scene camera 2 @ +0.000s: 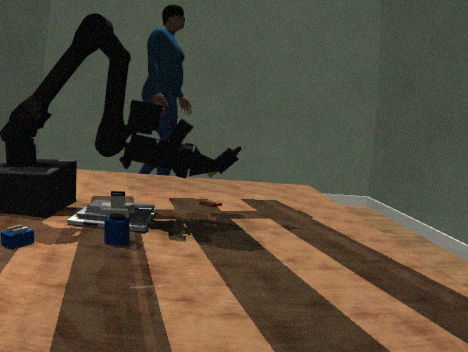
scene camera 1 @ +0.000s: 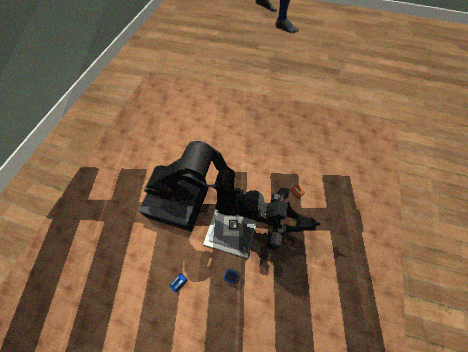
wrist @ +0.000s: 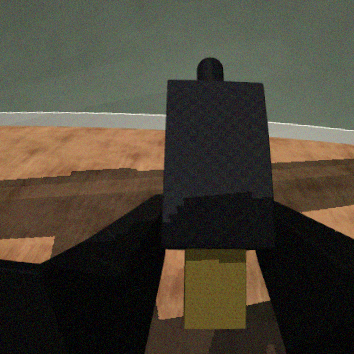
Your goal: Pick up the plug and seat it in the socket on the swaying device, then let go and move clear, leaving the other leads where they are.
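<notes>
The plug [scene camera 1: 311, 223] [scene camera 2: 227, 159] [wrist: 217, 160] is a black block with a yellow end and a short rounded black stub. My gripper [scene camera 1: 306, 224] [scene camera 2: 218, 163] [wrist: 209, 207] is shut on it, with a finger at each side, and holds it in the air beyond the device. In the wrist view the yellow end points down the picture and the stub points up. The swaying device [scene camera 1: 211, 244] [scene camera 2: 79, 220] is a low, layered white and grey platform near the arm's base. The socket [scene camera 1: 233, 224] [scene camera 2: 118, 200] is a small upright grey square block with a dark opening on top of it.
A blue block with pale strips [scene camera 1: 178, 283] [scene camera 2: 17, 238] and a blue block with a round black top [scene camera 1: 230, 276] [scene camera 2: 117, 231] stand on the near side of the device. A flat orange piece [scene camera 1: 297, 191] [scene camera 2: 211, 203] lies beyond the gripper. A person [scene camera 2: 166, 65] stands behind the table.
</notes>
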